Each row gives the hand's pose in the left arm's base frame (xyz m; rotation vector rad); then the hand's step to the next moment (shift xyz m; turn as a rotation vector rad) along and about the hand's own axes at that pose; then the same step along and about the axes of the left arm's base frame.
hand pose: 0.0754 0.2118 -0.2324 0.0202 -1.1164 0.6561
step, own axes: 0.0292 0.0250 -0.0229 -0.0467 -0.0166 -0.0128
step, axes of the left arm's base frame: 0.0144 0.0419 0.0063 0.0061 -0.0315 -0.0399
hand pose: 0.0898 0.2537 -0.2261 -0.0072 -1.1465 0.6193
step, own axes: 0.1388 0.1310 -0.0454 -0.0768 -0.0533 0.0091
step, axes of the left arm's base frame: 0.0158 0.1871 0.0570 -0.0038 -0.0827 -0.0444
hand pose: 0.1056 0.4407 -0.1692 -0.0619 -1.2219 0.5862
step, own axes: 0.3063 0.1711 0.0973 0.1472 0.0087 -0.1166
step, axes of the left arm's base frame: -0.0883 0.2594 0.2397 0.1326 0.1049 0.0823
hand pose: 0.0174 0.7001 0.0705 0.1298 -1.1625 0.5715
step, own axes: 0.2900 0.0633 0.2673 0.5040 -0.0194 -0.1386
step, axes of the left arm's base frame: -0.1733 0.0550 0.3557 0.2619 0.2171 0.3973
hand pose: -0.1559 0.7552 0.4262 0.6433 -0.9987 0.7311
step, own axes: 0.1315 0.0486 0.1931 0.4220 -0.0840 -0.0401
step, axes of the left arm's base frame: -0.0898 -0.0864 0.2035 0.2344 0.0832 0.3534
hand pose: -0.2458 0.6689 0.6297 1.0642 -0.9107 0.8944
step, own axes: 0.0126 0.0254 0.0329 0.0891 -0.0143 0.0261
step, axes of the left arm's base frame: -0.0244 -0.0236 0.0270 0.0405 -0.0148 0.0835
